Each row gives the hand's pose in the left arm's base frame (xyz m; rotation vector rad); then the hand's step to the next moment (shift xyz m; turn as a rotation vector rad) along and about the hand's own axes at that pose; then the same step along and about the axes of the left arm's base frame.
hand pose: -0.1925 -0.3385 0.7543 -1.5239 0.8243 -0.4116
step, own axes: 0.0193 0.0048 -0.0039 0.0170 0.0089 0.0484
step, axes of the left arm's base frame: 0.0091 -0.0161 -0.0082 0.0427 0.0227 -0.0192
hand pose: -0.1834 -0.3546 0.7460 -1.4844 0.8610 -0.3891
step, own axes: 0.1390 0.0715 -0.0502 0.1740 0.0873 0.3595
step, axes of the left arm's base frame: 0.0366 -0.1266 -0.0979 0.3430 0.1370 -0.1752
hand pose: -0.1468 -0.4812 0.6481 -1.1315 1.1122 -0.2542
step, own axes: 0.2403 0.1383 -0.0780 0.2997 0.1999 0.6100
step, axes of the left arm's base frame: 0.0039 -0.1417 -0.2507 0.5662 0.2534 -0.3422
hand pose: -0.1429 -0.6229 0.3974 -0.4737 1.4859 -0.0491
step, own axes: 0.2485 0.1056 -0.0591 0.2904 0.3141 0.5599
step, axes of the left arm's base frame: -0.0585 0.0008 -0.2701 0.4880 0.3463 -0.3721
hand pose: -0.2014 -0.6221 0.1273 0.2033 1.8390 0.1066
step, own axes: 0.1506 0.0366 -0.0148 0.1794 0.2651 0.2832
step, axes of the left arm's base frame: -0.0508 0.0656 -0.1317 0.2472 0.2856 -0.2000
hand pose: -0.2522 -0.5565 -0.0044 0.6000 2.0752 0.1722
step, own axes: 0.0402 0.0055 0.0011 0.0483 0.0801 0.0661
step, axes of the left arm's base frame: -0.0149 0.0240 -0.0292 0.0612 0.0856 -0.0452
